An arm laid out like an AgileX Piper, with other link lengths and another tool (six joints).
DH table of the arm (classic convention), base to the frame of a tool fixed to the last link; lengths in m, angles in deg. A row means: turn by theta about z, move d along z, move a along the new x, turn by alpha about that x. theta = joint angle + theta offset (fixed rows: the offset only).
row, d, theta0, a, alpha
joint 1, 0.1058, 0, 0, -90
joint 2, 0, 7.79, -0.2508, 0
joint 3, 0, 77.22, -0.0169, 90
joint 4, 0.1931, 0, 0, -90
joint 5, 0, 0, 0, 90
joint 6, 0.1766, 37.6, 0.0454, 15.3
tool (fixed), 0.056, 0, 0, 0
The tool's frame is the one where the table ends.
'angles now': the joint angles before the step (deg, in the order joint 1, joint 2, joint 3, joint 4, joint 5, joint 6). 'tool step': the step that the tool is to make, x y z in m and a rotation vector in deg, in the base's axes. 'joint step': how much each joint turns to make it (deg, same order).
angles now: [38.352 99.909 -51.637 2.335 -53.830 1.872]
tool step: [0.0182 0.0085 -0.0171 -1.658 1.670 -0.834]
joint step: [-0.272 4.822 -4.746 0.723 2.231 -0.880]
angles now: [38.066 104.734 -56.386 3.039 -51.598 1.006]
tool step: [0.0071 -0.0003 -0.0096 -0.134 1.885 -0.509]
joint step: [-0.628 1.550 -1.311 0.082 1.375 0.946]
